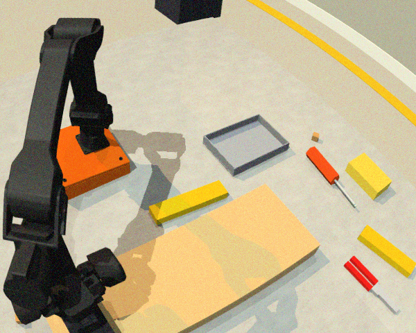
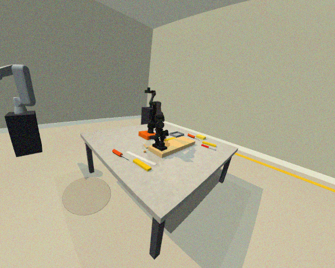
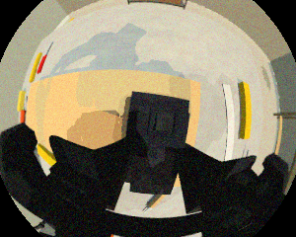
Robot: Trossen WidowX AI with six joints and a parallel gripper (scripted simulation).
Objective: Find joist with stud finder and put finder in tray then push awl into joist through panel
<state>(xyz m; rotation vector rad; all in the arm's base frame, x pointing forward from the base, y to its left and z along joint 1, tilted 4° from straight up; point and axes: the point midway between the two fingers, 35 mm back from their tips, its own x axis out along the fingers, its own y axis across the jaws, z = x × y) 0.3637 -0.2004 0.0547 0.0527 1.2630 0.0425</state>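
The grey tray lies 22 cm behind my gripper tip, 52 cm to the left of it and 5 cm below it. From my gripper tip the other things lie so: stud finder: 1 cm ahead, 2 cm above; then awl: 19 cm behind, 3 cm to the right, 6 cm below.
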